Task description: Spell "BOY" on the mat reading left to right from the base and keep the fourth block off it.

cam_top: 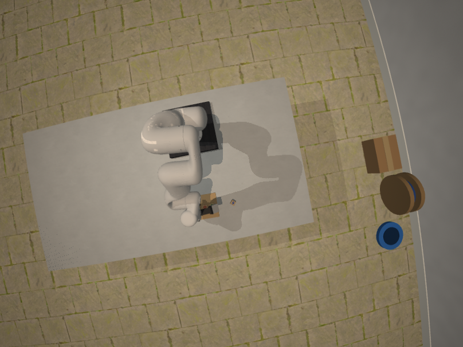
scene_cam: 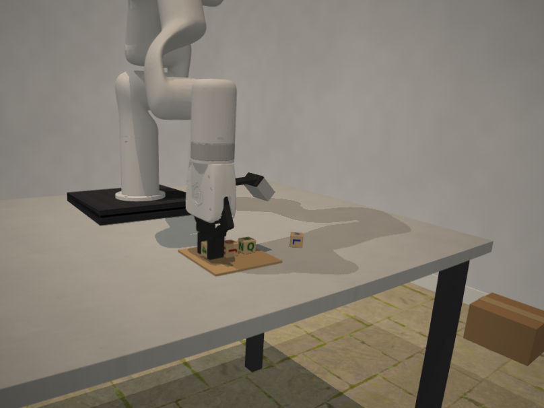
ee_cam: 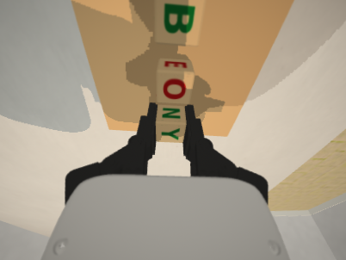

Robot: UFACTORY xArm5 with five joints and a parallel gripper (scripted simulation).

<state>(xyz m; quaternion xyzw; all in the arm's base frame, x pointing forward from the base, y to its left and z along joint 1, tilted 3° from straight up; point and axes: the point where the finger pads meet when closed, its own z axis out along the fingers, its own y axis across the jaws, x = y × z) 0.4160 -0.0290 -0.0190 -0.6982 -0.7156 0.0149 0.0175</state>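
Now: hand 4 cm to the right of the tan mat and 3 cm above it.
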